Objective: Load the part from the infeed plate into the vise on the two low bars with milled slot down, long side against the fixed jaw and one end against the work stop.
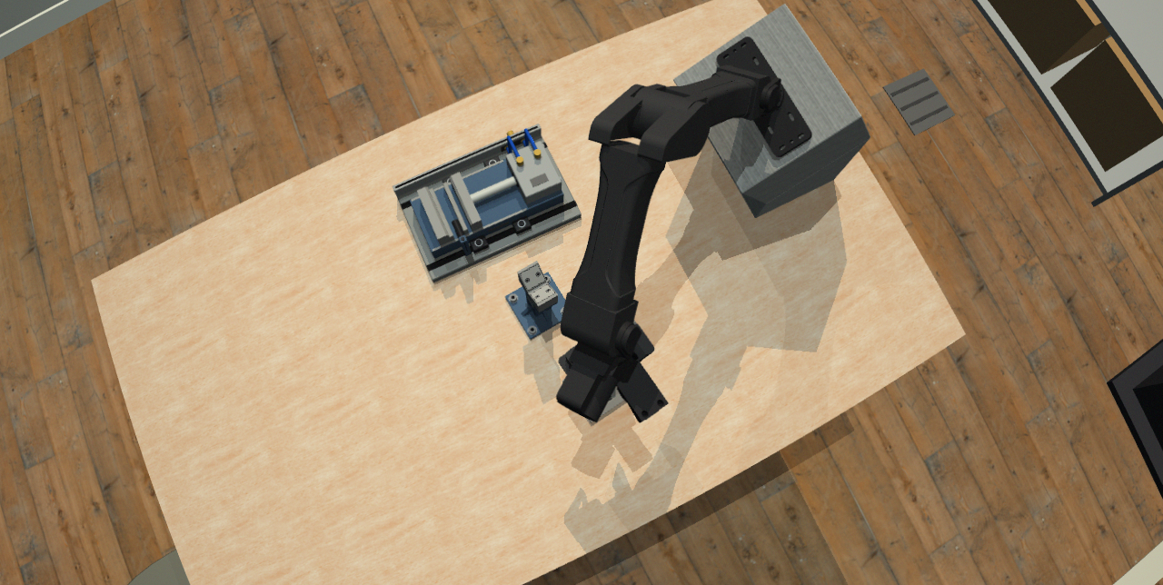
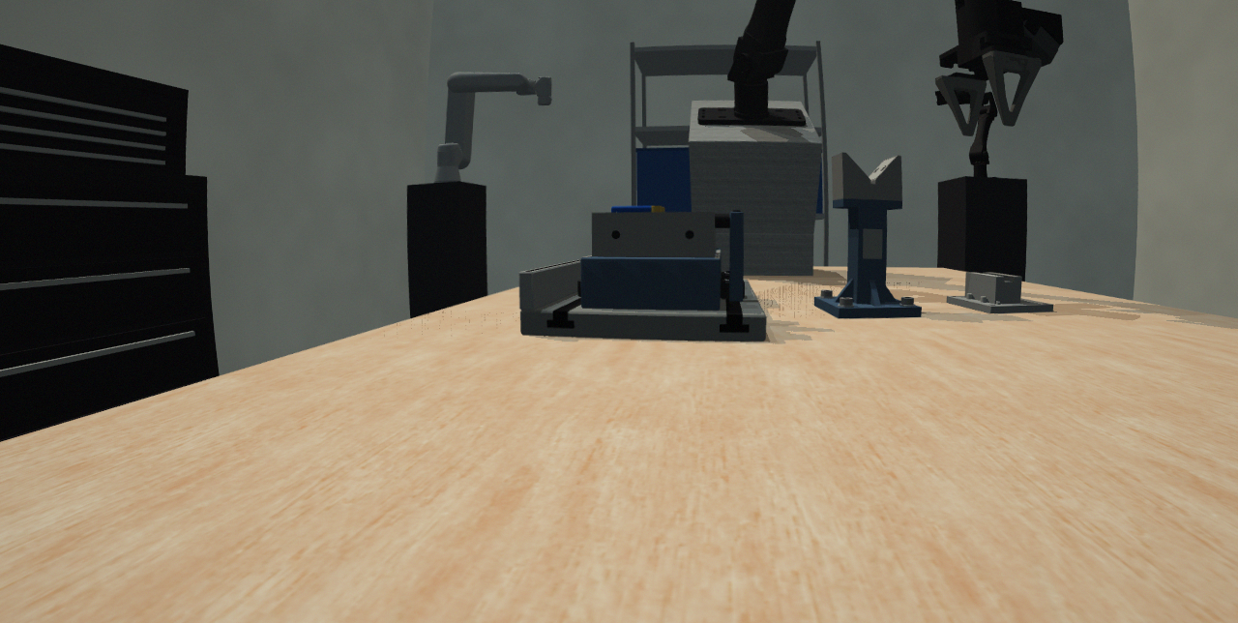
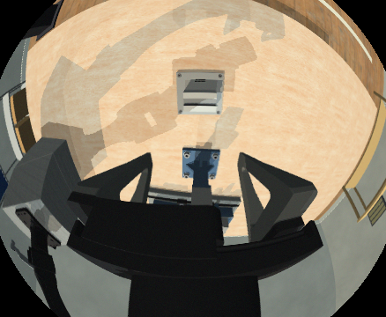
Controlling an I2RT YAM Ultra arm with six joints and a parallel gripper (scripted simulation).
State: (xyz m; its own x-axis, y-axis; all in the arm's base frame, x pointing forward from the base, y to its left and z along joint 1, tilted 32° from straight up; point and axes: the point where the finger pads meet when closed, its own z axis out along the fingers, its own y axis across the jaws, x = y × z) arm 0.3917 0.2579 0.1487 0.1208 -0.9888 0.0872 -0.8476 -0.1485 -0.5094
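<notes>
The part lies 18 cm below my hand. Round my hand: work stop rod (33 cm to the right, 12 cm below, 11 cm ahead); then air cylinder (37 cm to the right, 13 cm below, 5 cm behind); then infeed plate (21 cm below, 1 cm to the left).
</notes>
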